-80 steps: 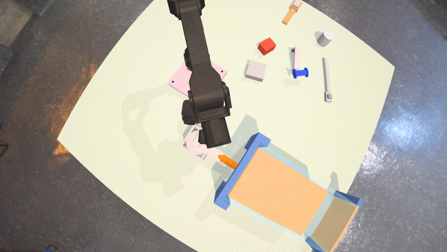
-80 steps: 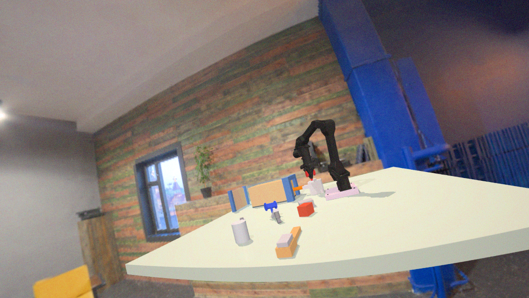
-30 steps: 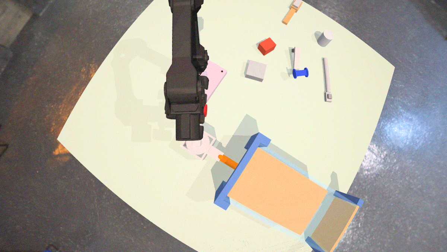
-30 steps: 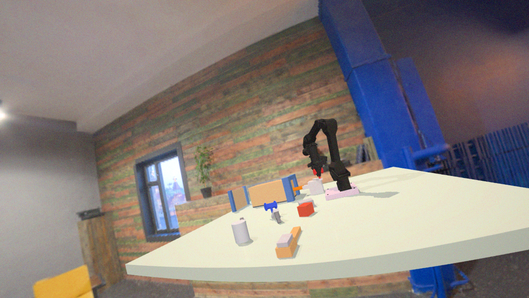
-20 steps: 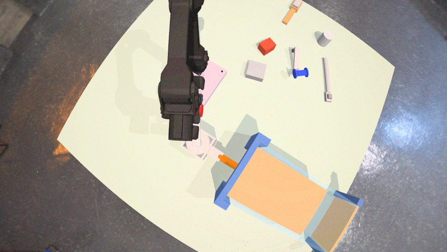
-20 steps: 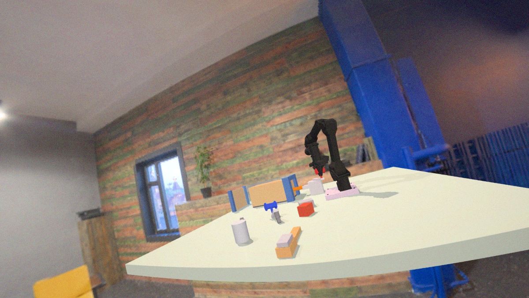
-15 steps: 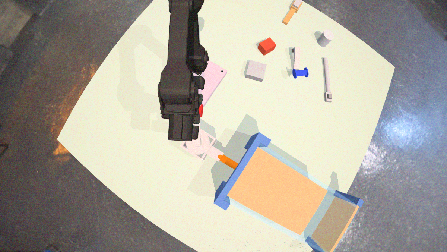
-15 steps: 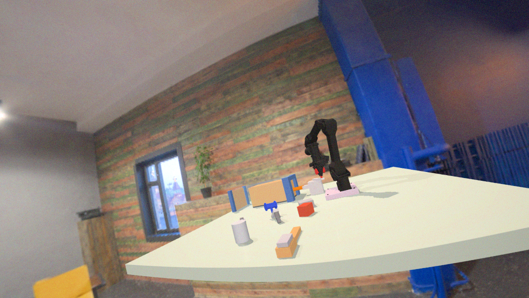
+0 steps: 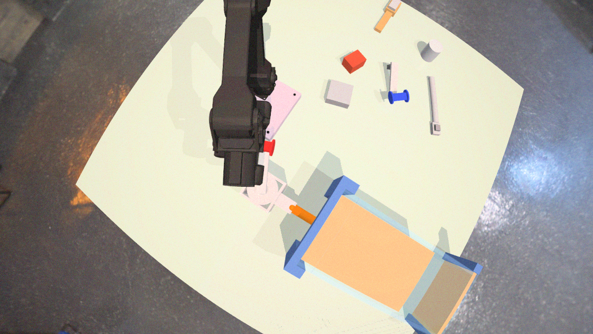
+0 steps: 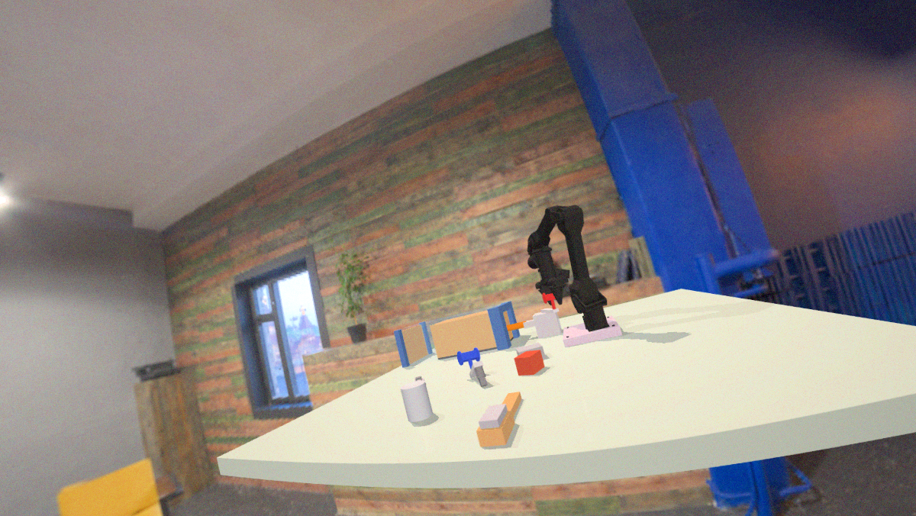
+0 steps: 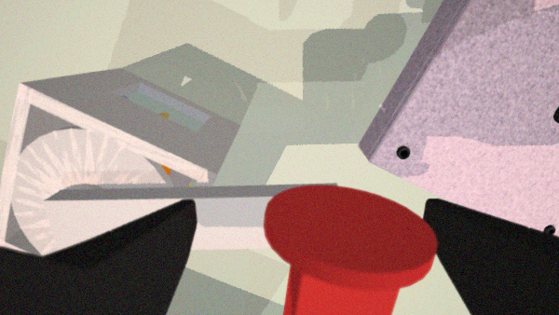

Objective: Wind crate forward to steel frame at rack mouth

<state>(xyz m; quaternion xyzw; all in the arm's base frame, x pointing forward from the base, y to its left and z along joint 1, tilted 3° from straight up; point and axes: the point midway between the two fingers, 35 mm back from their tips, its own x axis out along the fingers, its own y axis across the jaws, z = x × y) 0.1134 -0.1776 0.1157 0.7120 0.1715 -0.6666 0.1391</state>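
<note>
The crank handle with red knob is 3 cm ahead of my gripper tip, 3 cm to the right of it and 1 cm below it. Also, from my gripper tip: grey block (9 cm ahead, 28 cm to the left, 10 cm below); blue steel frame (22 cm ahead, 9 cm to the right, 1 cm below); grey winch (4 cm ahead, 9 cm to the right, 8 cm below).
</note>
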